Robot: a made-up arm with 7 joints.
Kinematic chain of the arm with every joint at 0, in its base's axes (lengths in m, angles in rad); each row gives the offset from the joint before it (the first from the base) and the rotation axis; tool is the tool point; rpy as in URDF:
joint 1: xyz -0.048 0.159 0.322 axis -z
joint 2: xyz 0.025 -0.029 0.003 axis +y
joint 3: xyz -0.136 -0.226 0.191 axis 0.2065 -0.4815 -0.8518
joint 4: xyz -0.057 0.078 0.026 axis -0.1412 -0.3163 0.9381
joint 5: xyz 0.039 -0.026 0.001 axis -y
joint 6: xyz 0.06 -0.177 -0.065 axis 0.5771 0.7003 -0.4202
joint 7: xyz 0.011 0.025 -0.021 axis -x
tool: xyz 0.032 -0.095 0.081 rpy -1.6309 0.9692 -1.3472
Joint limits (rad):
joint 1: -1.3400..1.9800
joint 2: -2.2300..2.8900
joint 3: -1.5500..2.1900
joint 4: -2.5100..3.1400
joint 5: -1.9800..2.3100
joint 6: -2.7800..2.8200
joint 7: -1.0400..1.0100
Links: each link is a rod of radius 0.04 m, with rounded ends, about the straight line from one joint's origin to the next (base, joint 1, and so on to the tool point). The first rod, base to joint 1, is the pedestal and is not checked.
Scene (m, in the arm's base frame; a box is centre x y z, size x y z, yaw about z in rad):
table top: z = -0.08
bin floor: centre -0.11 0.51 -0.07 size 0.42 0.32 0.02 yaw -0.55
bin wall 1: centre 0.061 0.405 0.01 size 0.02 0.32 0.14 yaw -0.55
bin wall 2: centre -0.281 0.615 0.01 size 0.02 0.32 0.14 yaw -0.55
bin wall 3: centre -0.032 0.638 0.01 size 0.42 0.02 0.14 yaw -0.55
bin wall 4: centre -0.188 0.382 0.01 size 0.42 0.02 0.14 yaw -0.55
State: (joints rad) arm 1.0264 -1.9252 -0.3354 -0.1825 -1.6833 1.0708 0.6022
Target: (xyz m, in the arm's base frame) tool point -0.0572 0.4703 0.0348
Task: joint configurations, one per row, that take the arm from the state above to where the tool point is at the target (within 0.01 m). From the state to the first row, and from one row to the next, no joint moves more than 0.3 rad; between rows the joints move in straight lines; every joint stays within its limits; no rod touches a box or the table.
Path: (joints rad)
1: 1.0512 -1.6349 -0.1430 -0.1711 -1.7328 1.1270 0.6518
2: 1.0761 -1.3446 0.0494 -0.1598 -1.7822 1.1831 0.7013
3: 1.1009 -1.0543 0.2418 -0.1484 -1.8316 1.2393 0.7509
4: 1.1257 -0.7639 0.4342 -0.1370 -1.8811 1.2954 0.8004
5: 1.1506 -0.4736 0.6265 -0.1257 -1.9306 1.3516 0.8500
6: 1.1754 -0.1833 0.8189 -0.1143 -1.9800 1.4078 0.8995
7: 1.2774 -0.2845 0.7916 -0.3866 -1.9800 1.3399 0.8707
8: 1.3795 -0.3857 0.7642 -0.6590 -1.9800 1.2721 0.8418
9: 1.4815 -0.4869 0.7368 -0.9313 -1.9800 1.2043 0.8130
10: 1.5835 -0.5880 0.7095 -1.2036 -1.9800 1.1364 0.7842
11: 1.6848 -0.7600 0.6052 -1.1789 -1.9800 1.1790 0.7327
12: 1.7861 -0.9320 0.5008 -1.1542 -1.9800 1.2215 0.6813

